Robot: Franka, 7 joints.
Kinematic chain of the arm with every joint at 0, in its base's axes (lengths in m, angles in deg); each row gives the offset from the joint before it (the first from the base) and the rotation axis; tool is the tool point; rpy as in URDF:
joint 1: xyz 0 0 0.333 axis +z
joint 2: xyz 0 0 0 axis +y
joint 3: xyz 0 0 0.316 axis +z
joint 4: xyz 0.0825 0 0 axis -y
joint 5: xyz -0.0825 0 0.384 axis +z
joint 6: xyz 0 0 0 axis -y
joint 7: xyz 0.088 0 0 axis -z
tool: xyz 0 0 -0.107 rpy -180 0 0
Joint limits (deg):
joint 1: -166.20..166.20
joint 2: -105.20..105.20
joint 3: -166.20..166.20
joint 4: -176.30..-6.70
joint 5: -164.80..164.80
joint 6: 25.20..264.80
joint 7: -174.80..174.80
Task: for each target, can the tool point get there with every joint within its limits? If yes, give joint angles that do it. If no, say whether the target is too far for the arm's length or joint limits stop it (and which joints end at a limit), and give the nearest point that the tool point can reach.
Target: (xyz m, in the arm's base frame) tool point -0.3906 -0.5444 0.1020
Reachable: yes | joints -121.42 49.91 -7.53 -97.76 -41.45 159.97 73.46
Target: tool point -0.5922 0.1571 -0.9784
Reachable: no: too far | nearest point -0.4154 0.1102 -0.3402 | short by 0.664 m
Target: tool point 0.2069 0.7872 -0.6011
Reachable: no: too far | nearest point 0.1485 0.5652 -0.2672 | short by 0.405 m
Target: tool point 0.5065 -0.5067 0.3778
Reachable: yes | joints -12.38 64.82 -78.45 -68.41 100.24 60.18 -79.26
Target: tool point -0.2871 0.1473 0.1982
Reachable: yes | joints 33.73 -22.47 103.28 -158.86 90.60 74.60 -109.39
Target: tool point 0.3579 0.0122 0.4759
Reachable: yes | joints 108.16 79.88 -98.55 -153.49 92.59 190.16 76.26
